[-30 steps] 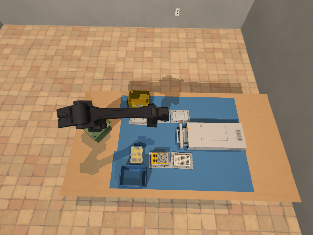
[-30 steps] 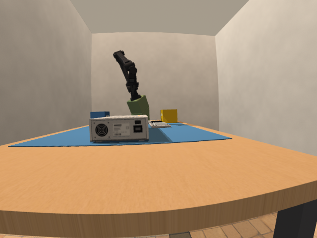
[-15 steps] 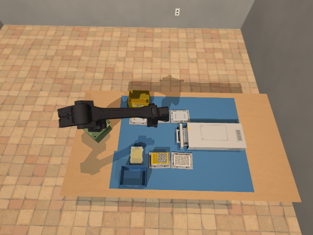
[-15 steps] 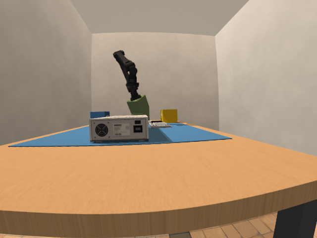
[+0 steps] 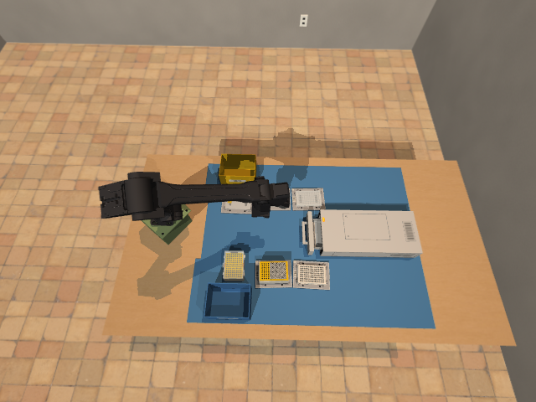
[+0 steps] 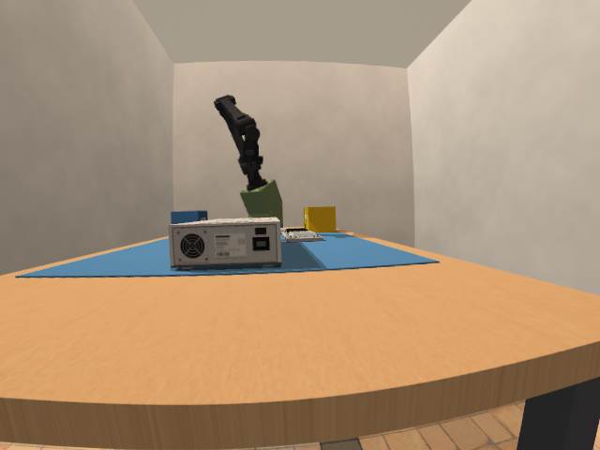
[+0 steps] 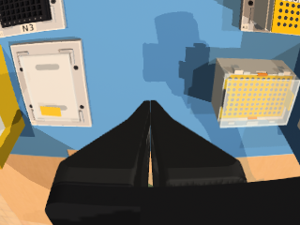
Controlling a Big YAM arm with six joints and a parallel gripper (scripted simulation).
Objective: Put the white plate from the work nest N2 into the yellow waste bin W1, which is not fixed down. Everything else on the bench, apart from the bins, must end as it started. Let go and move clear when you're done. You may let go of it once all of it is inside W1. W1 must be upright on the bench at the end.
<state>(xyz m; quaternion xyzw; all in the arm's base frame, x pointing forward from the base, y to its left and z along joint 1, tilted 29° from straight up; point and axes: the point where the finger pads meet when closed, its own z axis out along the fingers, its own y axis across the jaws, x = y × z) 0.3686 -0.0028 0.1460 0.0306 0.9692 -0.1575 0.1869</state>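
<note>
Now: hand 20 cm short of the white plate, 22 cm to the left of it and 24 cm above it. The rest, counted from my hand: black plate 8 cm ahead, 18 cm to the left, 24 cm below; then yellow waste bin 9 cm behind, 33 cm to the left, 22 cm below; then blue bin 17 cm behind, 30 cm to the right, 22 cm below.
</note>
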